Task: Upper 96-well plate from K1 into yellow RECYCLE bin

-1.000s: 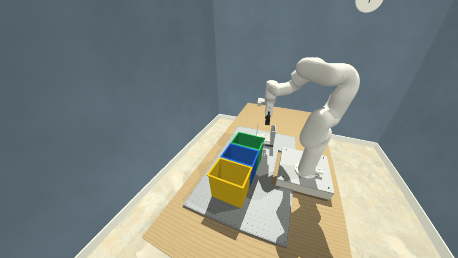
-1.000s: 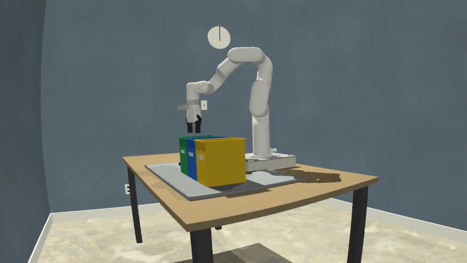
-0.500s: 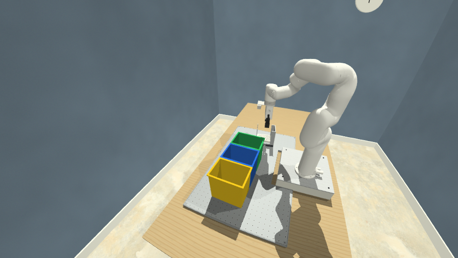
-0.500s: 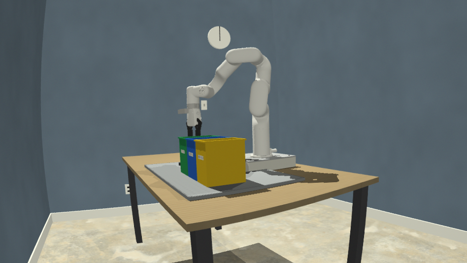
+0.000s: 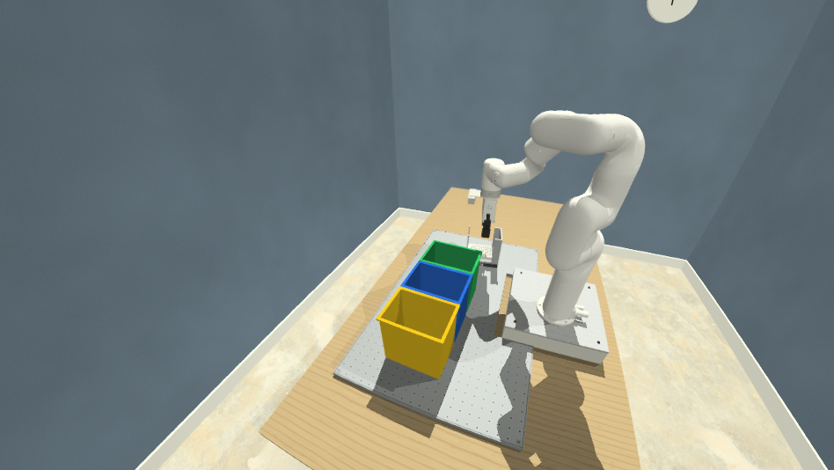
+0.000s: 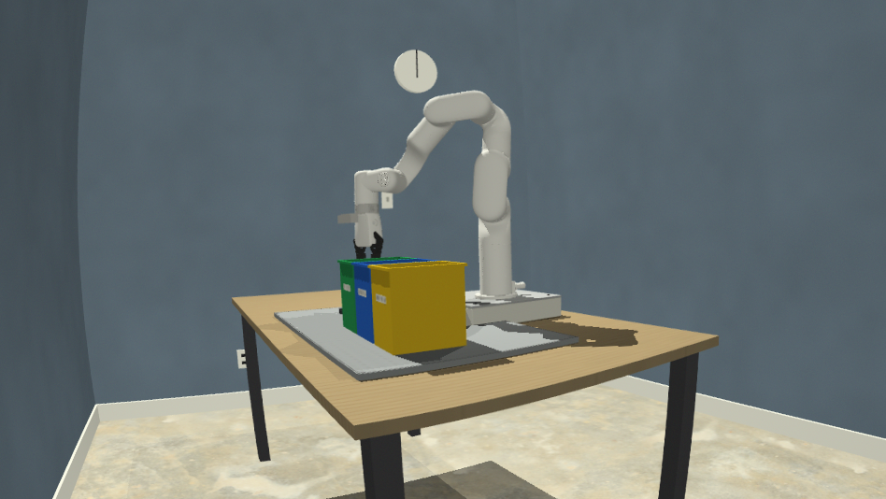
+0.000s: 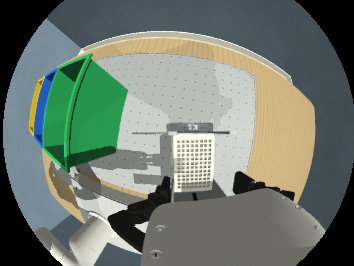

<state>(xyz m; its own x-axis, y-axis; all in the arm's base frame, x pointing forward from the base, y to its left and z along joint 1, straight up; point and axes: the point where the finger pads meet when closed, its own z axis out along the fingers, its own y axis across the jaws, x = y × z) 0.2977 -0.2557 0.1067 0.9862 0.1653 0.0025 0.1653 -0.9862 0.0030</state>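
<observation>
My hand is 11 cm above the white 96-well plate. Also, from my hand: yellow bin (52 cm to the left, 8 cm ahead, 6 cm below); then green bin (26 cm to the left, 7 cm ahead, 6 cm below); then blue bin (39 cm to the left, 7 cm ahead, 6 cm below).
</observation>
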